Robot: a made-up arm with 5 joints. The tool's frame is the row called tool.
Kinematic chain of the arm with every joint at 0, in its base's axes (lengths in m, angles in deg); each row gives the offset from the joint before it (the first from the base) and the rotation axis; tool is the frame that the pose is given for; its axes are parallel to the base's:
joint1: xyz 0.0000 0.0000 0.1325 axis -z
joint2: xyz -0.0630 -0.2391 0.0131 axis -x
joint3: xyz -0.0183 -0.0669 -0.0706 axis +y
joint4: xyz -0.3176 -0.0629 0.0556 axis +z
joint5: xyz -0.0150 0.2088 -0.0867 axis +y
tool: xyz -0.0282 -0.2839 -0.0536
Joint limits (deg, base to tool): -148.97..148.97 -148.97..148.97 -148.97..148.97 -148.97..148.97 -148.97..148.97
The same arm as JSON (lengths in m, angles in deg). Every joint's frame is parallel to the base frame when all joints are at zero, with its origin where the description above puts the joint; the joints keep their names.
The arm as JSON. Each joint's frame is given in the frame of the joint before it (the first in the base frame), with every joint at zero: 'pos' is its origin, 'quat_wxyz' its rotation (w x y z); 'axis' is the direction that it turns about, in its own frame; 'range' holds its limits. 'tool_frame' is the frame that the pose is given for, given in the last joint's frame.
{"length_unit": "m", "angle_unit": "deg", "joints": [
  {"joint": "joint1", "pos": [0.0, 0.0, 0.1325], "quat_wxyz": [1.0, 0.0, 0.0, 0.0], "axis": [0.0, 0.0, -1.0], "range": [-148.97, 148.97]},
  {"joint": "joint2", "pos": [-0.063, -0.2391, 0.0131], "quat_wxyz": [1.0, 0.0, 0.0, 0.0], "axis": [-1.0, 0.0, 0.0], "range": [-148.97, 148.97]},
  {"joint": "joint3", "pos": [-0.0183, -0.0669, -0.0706], "quat_wxyz": [1.0, 0.0, 0.0, 0.0], "axis": [0.0, 1.0, 0.0], "range": [-148.97, 148.97]},
  {"joint": "joint4", "pos": [-0.3176, -0.0629, 0.0556], "quat_wxyz": [1.0, 0.0, 0.0, 0.0], "axis": [0.0, 0.0, 1.0], "range": [-148.97, 148.97]},
  {"joint": "joint5", "pos": [-0.015, 0.2088, -0.0867], "quat_wxyz": [1.0, 0.0, 0.0, 0.0], "axis": [0.0, 1.0, 0.0], "range": [-148.97, 148.97]}
], "tool_frame": {"pos": [-0.0282, -0.2839, -0.0536], "quat_wxyz": [1.0, 0.0, 0.0, 0.0]}}

